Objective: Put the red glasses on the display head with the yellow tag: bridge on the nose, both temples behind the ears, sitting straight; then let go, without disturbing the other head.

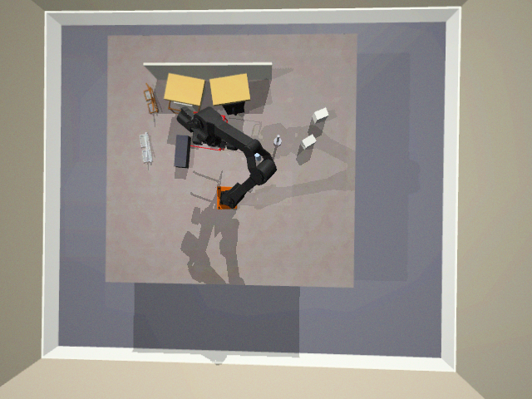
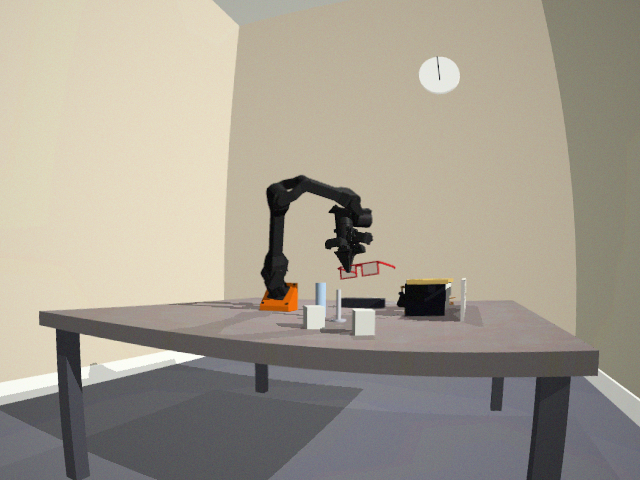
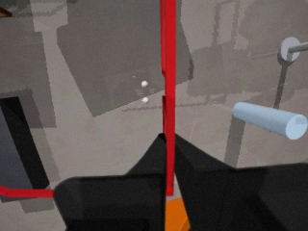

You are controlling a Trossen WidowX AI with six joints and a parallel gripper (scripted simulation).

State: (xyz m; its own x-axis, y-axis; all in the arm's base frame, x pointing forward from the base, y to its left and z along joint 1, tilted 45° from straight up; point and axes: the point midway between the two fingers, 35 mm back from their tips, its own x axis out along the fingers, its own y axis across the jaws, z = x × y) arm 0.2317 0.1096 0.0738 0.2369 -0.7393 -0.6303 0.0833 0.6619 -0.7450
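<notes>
The dark display head is 230 mm ahead of my gripper tip, 10 mm to the right of it and 80 mm below it. The rest, counted from my gripper tip: dark case 30 mm behind, 230 mm to the left, 110 mm below; pale blue cylinder 30 mm behind, 160 mm to the right, 80 mm below; thin grey peg 70 mm ahead, 250 mm to the right, 110 mm below.
</notes>
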